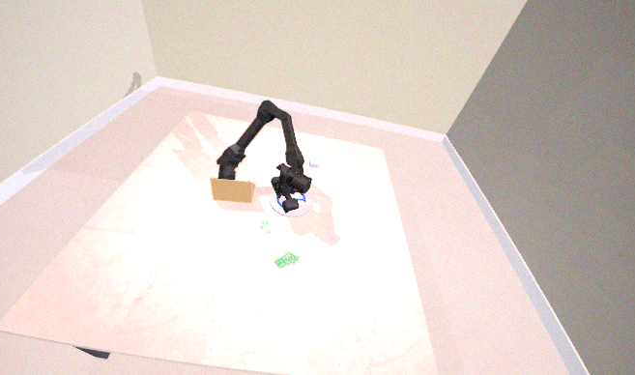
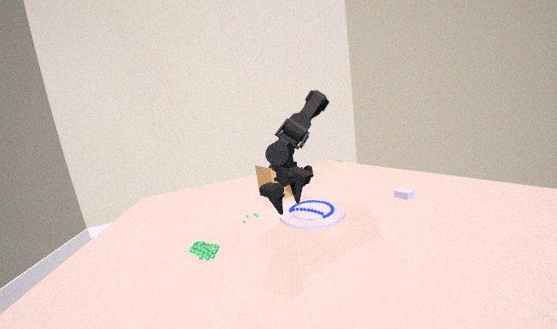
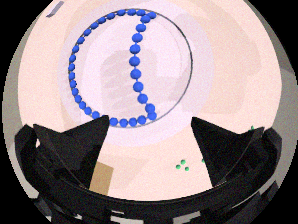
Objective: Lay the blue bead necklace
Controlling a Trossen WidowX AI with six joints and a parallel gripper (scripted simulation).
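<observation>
Now: gripper tip 5 cm to the right of the round white bead board, 4 cm short of it and 1 cm above it. Round my gripper tip: small grey block: 35 cm to the left, 15 cm ahead, 1 cm below.
</observation>
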